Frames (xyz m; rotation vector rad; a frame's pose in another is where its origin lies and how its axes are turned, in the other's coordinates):
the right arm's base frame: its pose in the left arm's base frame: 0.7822 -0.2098 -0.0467 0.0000 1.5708 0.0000
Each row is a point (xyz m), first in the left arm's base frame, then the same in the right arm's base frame.
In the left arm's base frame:
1: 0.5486 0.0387 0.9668
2: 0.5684 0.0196 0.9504
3: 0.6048 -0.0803 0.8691
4: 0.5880 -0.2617 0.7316
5: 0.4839 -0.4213 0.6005
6: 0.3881 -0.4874 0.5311
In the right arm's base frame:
1: -1.0135 0.2485 -0.2336
2: -0.9971 0.2294 -0.2138
3: -0.9158 0.1295 -0.1774
4: -0.7783 -0.0519 -0.1942
5: -0.6472 -0.2115 -0.2983
6: -0.5778 -0.2776 -0.3941

